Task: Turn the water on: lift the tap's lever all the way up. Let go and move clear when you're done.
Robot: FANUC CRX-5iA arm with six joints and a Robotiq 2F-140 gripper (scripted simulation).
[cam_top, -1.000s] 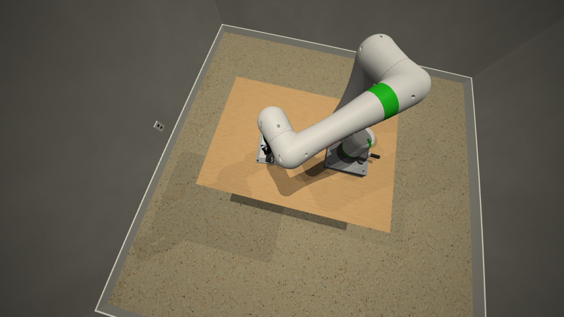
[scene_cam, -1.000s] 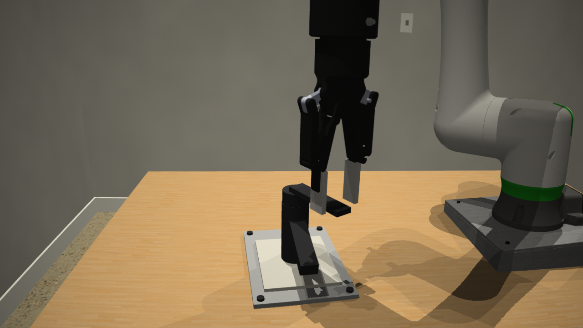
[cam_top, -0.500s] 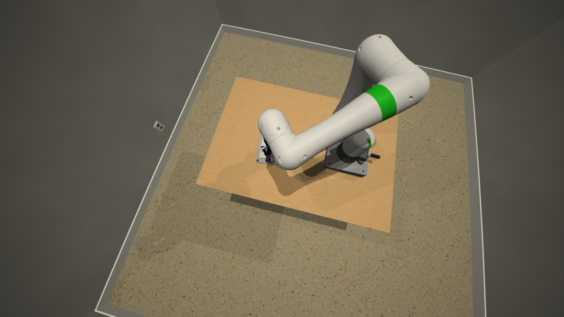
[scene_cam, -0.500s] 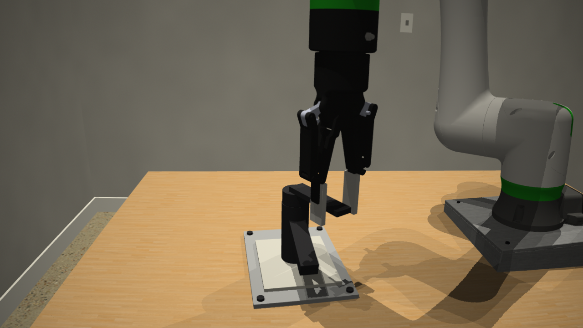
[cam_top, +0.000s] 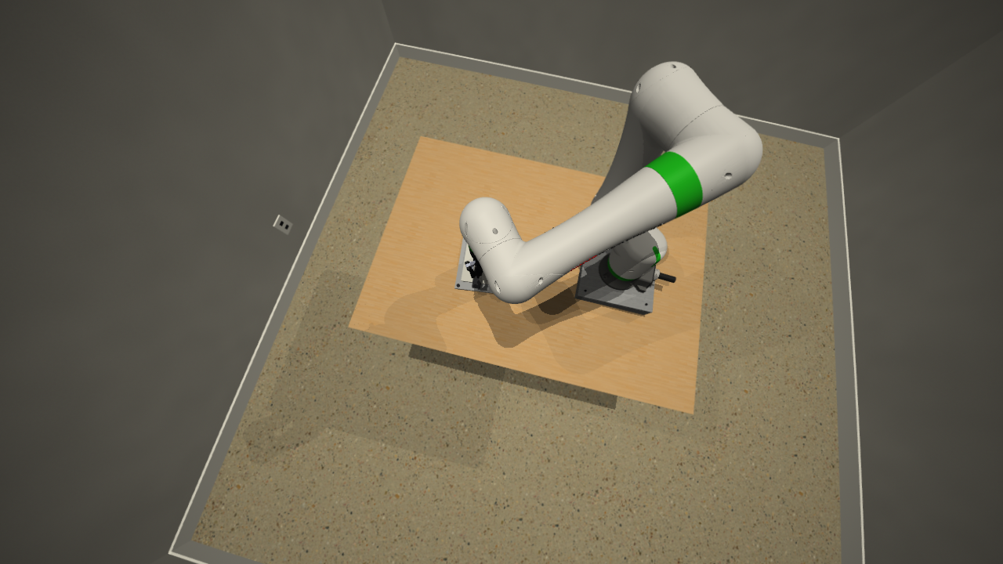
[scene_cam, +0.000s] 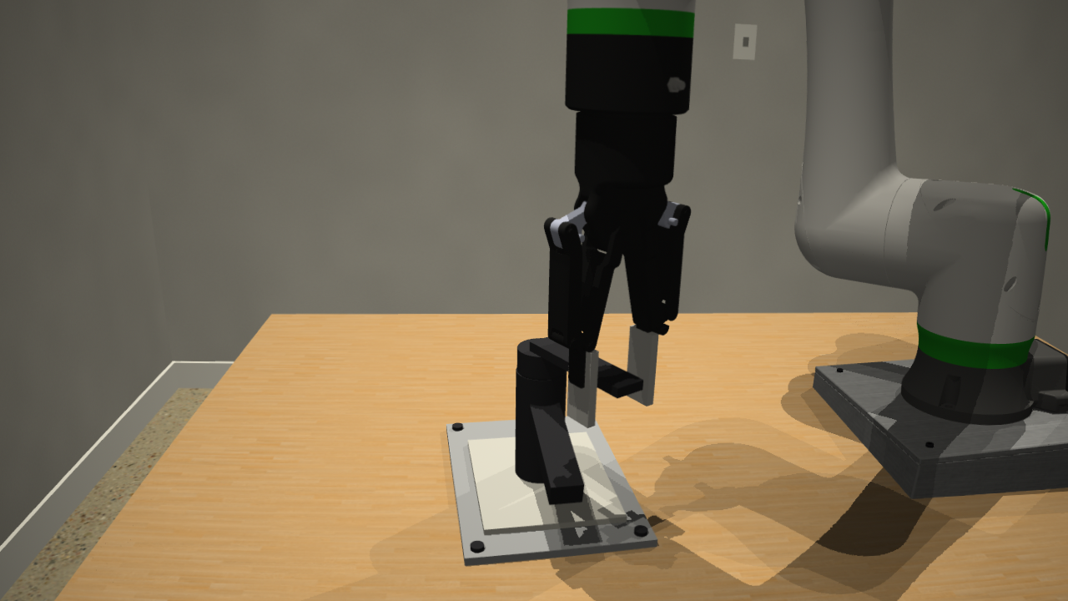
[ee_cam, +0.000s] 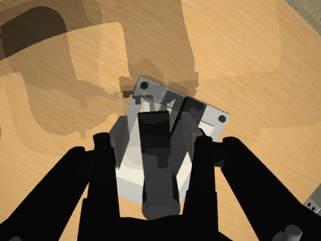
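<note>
Now: the lever 20 mm ahead of my hand and 30 mm to the right of it. From my hand the other things lie so: black tap 40 mm ahead, 50 mm to the right, 60 mm below.
</note>
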